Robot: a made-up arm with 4 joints. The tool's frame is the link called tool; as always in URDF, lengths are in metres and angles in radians. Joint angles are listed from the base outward. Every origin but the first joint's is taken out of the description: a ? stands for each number. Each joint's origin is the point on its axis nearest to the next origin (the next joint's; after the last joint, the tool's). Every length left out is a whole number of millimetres.
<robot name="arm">
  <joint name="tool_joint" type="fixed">
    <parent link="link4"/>
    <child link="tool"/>
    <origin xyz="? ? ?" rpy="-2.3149 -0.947 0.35"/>
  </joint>
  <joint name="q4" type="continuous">
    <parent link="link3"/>
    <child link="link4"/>
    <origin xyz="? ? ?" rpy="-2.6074 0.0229 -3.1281"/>
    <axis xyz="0 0 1"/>
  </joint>
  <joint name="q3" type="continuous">
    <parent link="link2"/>
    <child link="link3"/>
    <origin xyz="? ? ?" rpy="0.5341 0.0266 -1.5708"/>
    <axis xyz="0 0 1"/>
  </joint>
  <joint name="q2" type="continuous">
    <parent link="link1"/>
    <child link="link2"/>
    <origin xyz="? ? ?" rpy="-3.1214 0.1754 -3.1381"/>
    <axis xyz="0 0 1"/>
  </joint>
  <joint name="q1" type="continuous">
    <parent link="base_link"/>
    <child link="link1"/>
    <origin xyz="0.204 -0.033 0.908" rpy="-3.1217 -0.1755 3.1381"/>
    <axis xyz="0 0 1"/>
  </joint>
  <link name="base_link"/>
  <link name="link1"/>
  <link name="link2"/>
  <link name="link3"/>
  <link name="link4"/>
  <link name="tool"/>
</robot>
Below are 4 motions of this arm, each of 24 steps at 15 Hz.
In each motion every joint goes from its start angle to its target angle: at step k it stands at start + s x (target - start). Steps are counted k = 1, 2, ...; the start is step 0. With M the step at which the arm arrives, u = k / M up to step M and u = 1 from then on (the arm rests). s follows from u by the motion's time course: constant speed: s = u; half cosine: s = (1 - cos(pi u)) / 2; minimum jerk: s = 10 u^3 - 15 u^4 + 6 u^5.
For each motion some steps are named. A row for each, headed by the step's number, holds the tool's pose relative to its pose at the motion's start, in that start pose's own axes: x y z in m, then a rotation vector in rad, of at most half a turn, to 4 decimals.
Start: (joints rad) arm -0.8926 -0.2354 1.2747 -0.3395
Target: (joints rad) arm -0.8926 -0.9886 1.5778 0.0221
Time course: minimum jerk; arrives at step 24
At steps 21, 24:
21: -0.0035 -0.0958 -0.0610 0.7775 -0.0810 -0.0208
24: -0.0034 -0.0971 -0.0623 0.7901 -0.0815 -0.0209

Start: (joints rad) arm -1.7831 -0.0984 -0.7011 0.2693
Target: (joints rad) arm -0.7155 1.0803 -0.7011 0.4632
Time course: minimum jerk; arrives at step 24
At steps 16, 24:
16: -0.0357 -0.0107 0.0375 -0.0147 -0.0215 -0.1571
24: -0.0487 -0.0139 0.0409 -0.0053 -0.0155 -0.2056

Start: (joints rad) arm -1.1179 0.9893 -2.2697 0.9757
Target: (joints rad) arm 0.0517 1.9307 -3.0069 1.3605
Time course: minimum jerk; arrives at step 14
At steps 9, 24:
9: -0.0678 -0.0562 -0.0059 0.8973 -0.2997 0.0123
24: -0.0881 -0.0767 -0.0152 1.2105 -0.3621 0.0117

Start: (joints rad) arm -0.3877 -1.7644 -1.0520 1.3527
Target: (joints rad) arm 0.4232 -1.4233 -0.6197 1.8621
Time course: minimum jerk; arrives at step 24
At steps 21, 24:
21: 0.0085 0.0498 -0.1259 0.4361 -0.3506 0.0225
24: 0.0089 0.0511 -0.1276 0.4436 -0.3566 0.0230

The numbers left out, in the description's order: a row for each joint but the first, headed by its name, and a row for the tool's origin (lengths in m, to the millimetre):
tool: -0.097 0.026 0
q4: -0.015 0.173 0
q3: -0.098 0.027 0
q2: -0.069 0.021 0

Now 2 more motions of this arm.
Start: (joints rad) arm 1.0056 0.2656 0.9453 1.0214
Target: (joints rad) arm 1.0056 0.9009 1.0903 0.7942
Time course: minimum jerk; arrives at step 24
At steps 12, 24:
12: -0.0097 0.0091 -0.0174 -0.4438 0.0460 0.1940
24: -0.0220 0.0149 -0.0418 -0.8960 0.0785 0.3670

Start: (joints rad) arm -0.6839 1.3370 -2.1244 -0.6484
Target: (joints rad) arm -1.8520 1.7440 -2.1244 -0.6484
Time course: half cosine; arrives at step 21
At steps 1, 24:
1: 0.0015 -0.0004 0.0019 -0.0011 0.0083 0.0026
24: 0.4124 0.0439 0.0775 -0.2426 1.4789 0.4684

